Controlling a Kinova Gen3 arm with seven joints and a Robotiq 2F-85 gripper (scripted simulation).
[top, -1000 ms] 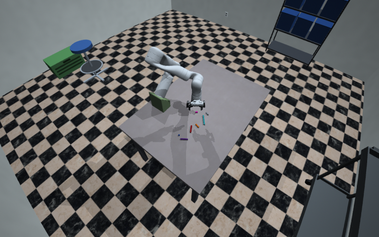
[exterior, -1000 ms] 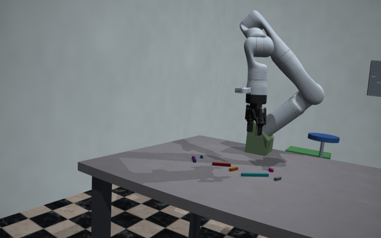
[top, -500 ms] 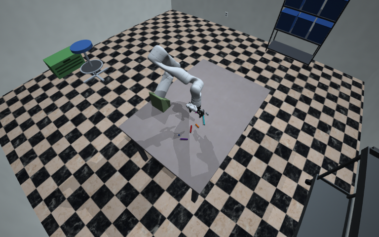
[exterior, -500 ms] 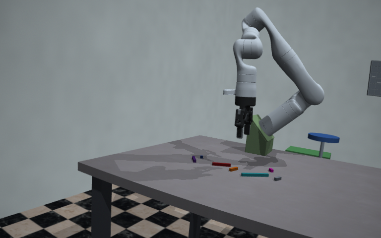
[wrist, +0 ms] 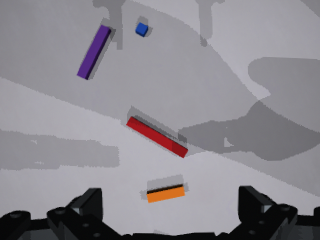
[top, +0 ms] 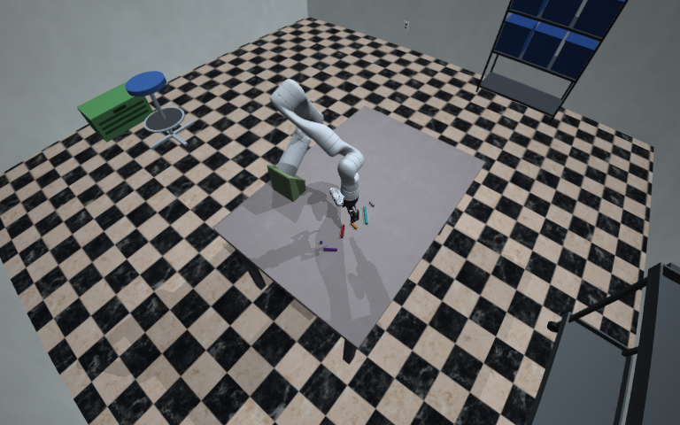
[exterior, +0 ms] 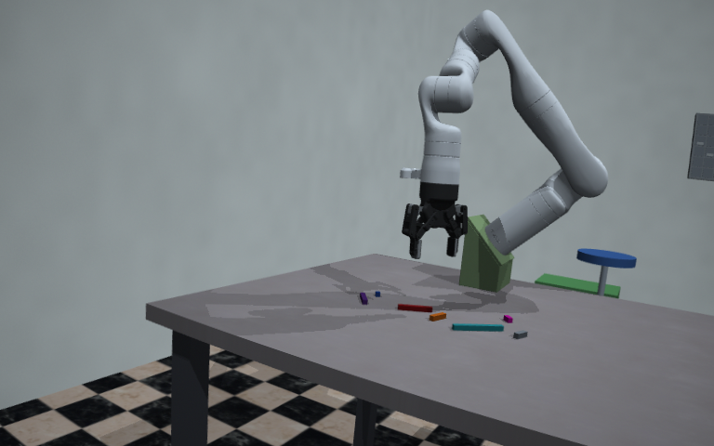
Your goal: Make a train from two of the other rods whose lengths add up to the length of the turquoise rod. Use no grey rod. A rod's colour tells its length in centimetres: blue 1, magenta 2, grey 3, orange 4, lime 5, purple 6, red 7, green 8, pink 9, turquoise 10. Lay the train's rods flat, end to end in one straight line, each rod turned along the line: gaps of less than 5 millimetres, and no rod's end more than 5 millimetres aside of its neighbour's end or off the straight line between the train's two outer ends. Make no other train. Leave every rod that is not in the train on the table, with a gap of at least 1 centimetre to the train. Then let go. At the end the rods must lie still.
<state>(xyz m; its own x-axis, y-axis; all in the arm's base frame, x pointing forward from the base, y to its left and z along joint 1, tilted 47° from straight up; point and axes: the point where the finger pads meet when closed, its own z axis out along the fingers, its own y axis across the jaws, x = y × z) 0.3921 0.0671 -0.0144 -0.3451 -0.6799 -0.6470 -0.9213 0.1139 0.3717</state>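
Right now the orange rod is 1 cm ahead of my hand, 3 cm to the left of it and 12 cm below it. The rest, counted from my hand: purple rod (3 cm ahead, 14 cm to the right, 12 cm below); red rod (3 cm to the right, 12 cm below); turquoise rod (1 cm ahead, 12 cm to the left, 12 cm below).
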